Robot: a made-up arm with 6 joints. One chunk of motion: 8 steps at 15 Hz.
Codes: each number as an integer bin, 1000 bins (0 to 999) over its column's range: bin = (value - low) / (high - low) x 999, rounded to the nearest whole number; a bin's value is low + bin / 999 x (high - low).
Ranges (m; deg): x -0.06..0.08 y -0.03..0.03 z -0.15..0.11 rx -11..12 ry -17..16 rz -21..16
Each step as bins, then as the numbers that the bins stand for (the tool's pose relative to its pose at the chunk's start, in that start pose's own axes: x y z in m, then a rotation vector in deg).
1 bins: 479 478 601 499 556 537
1 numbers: 0.0071 -0.0013 0.0064 0.49 1.37 -1.11
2 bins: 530 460 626 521 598 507
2 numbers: 0.0143 -0.0024 0.0129 0.99 2.75 -2.22
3 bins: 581 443 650 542 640 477
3 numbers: 0.0214 -0.0034 0.0192 1.48 4.14 -3.33
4 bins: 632 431 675 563 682 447
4 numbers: 0.0286 -0.0041 0.0257 1.96 5.53 -4.44
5 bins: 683 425 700 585 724 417
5 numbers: 0.0357 -0.0045 0.0322 2.47 6.92 -5.56
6 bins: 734 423 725 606 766 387
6 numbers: 0.0429 -0.0046 0.0387 2.95 8.30 -6.67
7 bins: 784 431 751 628 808 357
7 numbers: 0.0499 -0.0041 0.0455 3.46 9.69 -7.78
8 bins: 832 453 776 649 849 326
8 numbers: 0.0566 -0.0028 0.0520 3.94 11.05 -8.93
